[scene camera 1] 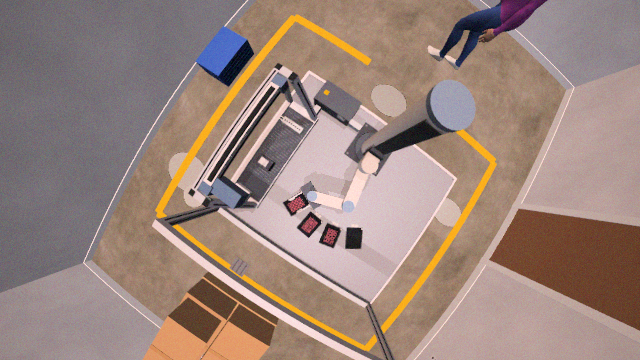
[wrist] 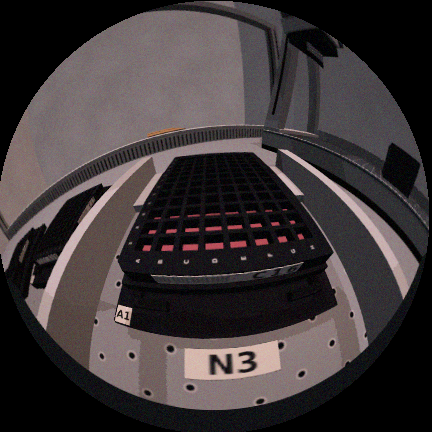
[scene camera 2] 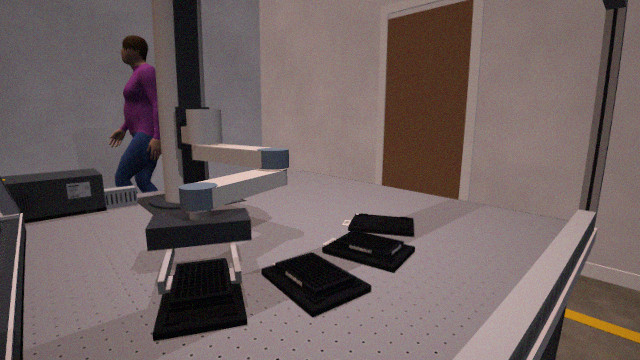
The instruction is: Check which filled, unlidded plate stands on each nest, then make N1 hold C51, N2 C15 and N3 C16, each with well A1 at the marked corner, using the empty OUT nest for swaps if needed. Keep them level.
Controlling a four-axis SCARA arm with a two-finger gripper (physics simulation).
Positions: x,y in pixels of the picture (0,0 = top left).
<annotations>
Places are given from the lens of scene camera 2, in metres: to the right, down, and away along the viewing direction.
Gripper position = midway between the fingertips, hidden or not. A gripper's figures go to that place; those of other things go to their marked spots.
my gripper (scene camera 2: 201,282): -0.18, 0.15, 0.46
OUT nest (scene camera 2: 403,255): 0.17, 0.15, 0.64
nest N3 (scene camera 2: 202,320): -0.16, 0.19, 0.43
nest N1 (scene camera 2: 378,224): 0.15, 0.12, 0.83
The marked spots on the nest N1 and the nest N3 are 0.52 m apart.
</annotations>
